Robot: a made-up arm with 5 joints.
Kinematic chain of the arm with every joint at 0, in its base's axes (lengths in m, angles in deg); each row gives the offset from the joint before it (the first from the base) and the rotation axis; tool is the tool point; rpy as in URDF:
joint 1: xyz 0.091 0 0.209 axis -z
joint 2: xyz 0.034 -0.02 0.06 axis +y
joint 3: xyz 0.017 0 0.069 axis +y
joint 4: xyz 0.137 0 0.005 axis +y
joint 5: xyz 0.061 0.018 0 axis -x
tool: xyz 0 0 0 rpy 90 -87.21 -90
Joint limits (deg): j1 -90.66..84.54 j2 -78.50..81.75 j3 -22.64..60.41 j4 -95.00..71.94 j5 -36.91..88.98
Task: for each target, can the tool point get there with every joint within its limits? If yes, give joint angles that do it. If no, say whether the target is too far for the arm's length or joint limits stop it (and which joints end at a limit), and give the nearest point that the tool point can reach.
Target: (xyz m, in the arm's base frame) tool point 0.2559 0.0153 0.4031
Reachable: yes | joints -5.99 -50.66 18.39 32.41 14.29
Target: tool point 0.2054 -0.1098 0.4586
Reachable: yes | joints 43.11 -9.82 -13.09 -71.45 72.18
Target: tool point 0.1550 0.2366 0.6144
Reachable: no: too far | nearest point 0.1340 0.1590 0.4829 | short by 0.154 m
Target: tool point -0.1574 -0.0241 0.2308
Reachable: no: joint limits stop it (at a limit: joint 2, joint 3) | nearest point 0.0314 -0.0058 0.1876 | short by 0.195 m
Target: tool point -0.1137 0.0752 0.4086
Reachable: no: joint limits stop it (at a limit: joint 2, joint 3) | nearest point -0.0234 0.0420 0.4235 | short by 0.097 m
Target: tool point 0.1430 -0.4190 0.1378
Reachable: no: too far | nearest point 0.1244 -0.2695 0.1887 | short by 0.159 m
